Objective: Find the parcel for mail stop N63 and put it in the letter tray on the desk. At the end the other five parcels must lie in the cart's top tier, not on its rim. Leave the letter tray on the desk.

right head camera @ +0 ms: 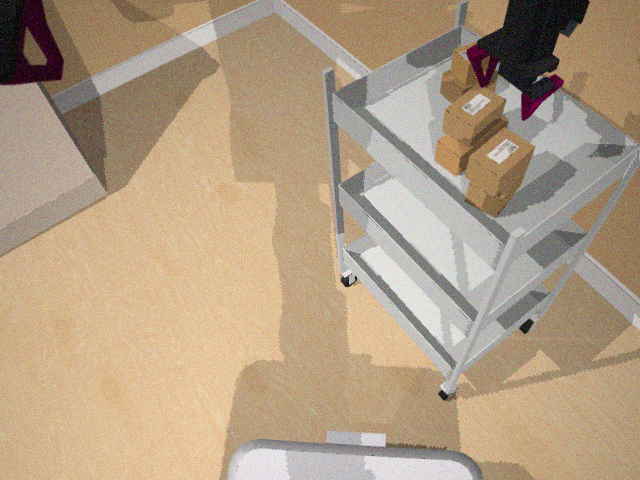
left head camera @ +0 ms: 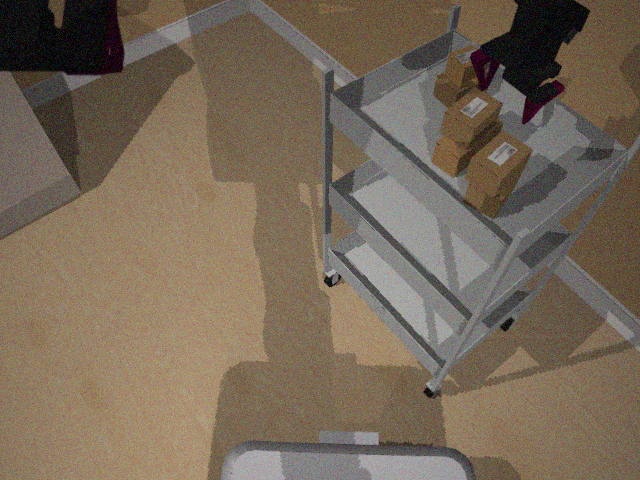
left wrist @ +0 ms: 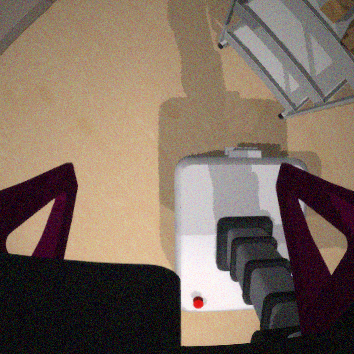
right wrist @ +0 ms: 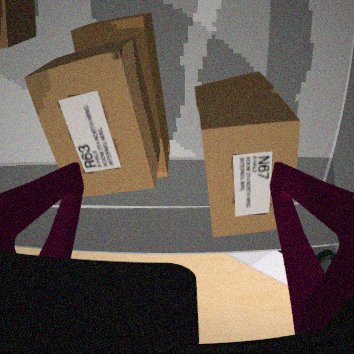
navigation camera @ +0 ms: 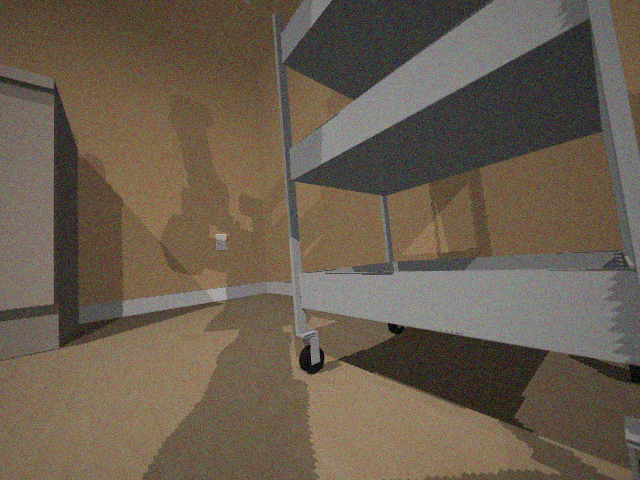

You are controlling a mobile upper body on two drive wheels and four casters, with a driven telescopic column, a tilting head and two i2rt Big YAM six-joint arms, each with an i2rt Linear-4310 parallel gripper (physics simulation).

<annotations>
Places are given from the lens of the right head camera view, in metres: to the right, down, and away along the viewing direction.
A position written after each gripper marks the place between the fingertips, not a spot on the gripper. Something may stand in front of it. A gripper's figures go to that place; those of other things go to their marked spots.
right gripper [right head camera: 504, 102]: 0.29, -0.21, 0.80
long parcel labelled N63 [right head camera: 452, 155]: 0.23, -0.14, 0.88
</annotations>
